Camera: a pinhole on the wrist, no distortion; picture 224 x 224 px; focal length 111.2 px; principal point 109.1 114.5 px. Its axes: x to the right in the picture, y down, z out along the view. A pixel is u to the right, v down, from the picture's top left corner.
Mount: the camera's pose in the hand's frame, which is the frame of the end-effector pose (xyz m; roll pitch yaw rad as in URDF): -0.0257 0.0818 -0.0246 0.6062 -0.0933 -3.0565
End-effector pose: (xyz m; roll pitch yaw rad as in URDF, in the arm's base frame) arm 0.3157 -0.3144 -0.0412 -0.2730 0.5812 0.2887
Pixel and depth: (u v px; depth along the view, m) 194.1 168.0 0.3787
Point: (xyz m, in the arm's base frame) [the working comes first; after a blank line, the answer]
In the camera's frame: 0.2895 0.1822 0.3787

0.2175 -0.0997 0.4185
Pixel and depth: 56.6 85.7 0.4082
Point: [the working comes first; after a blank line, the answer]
In the camera's frame: -0.1927 -0.1057 0.4082

0.3724 0.1880 -0.0392
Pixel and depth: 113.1 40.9 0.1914
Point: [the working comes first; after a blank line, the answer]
In the camera's frame: 0.0069 -0.1267 0.1914

0.1852 -0.0405 -0.0351
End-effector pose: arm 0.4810 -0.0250 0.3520 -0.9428 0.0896 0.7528
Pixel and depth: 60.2 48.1 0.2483
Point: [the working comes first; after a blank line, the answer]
In the camera's frame: -0.1092 -0.1483 0.2483

0.3284 0.2108 0.1093
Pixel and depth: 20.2 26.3 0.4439
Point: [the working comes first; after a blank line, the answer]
In the camera's frame: -0.3549 -0.3521 0.4439

0.3443 0.4903 -0.1392
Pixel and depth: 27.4 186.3 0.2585
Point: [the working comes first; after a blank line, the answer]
In the camera's frame: -0.1899 0.1669 0.2585

0.4333 0.3118 0.4004
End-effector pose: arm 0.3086 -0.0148 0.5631 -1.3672 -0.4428 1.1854
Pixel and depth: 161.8 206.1 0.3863
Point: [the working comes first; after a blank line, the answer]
In the camera's frame: 0.1831 0.3182 0.3863

-0.2055 0.0076 0.5593
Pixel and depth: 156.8 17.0 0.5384
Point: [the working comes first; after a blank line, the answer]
In the camera's frame: 0.2310 -0.4721 0.5384

0.0256 0.1361 -0.2023
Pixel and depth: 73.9 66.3 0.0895
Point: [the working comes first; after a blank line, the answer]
In the camera's frame: -0.0283 -0.0388 0.0895

0.2811 0.0699 0.4196
